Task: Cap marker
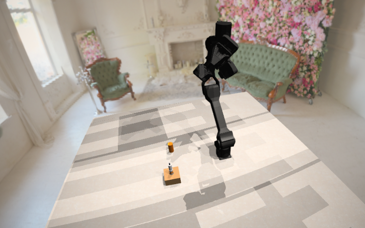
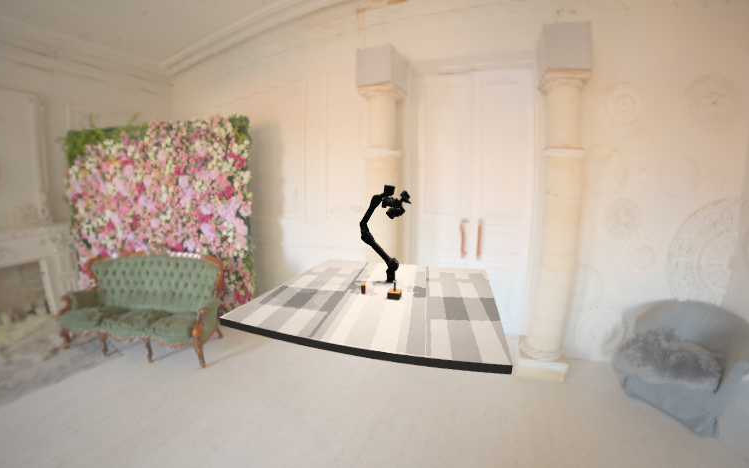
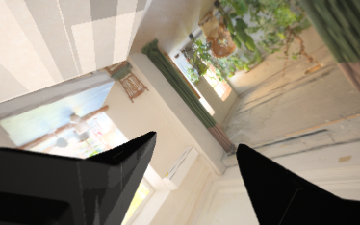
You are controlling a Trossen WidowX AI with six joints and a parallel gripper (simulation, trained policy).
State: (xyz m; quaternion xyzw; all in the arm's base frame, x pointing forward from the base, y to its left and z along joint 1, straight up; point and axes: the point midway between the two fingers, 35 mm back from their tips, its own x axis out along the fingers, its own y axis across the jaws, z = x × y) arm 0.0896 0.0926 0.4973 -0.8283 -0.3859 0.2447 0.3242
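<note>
Right now the orange cap is 150 mm ahead of my gripper tip, 220 mm to the right of it and 470 mm below it. Round my gripper tip: holder block: 170 mm ahead, 30 mm to the right, 470 mm below.
</note>
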